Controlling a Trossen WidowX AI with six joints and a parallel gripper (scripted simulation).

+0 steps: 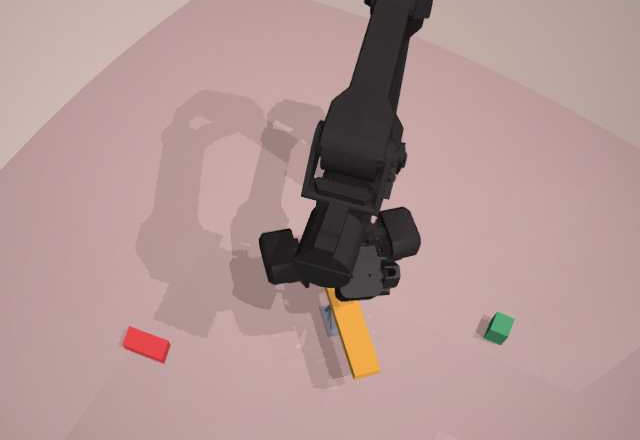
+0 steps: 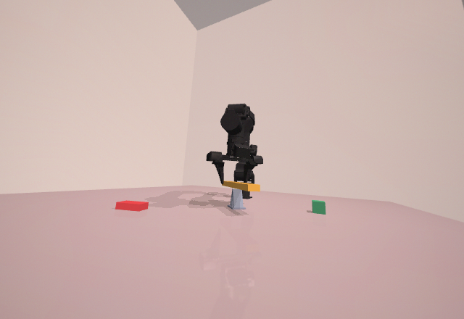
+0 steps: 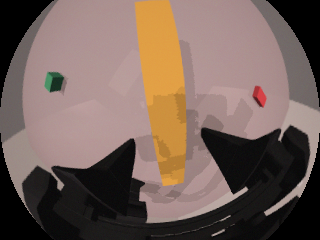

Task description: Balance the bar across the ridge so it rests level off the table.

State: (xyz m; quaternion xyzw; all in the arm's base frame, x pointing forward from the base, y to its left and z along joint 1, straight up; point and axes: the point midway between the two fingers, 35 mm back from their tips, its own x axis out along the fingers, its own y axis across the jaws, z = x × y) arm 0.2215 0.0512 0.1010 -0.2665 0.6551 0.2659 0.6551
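Right now the orange bar is 20 mm to the left of my gripper tip and 20 mm ahead of it. Round my gripper tip: flat red block: 210 mm ahead, 180 mm to the right, 60 mm below; green cube: 250 mm to the left, 70 mm behind, 50 mm below.
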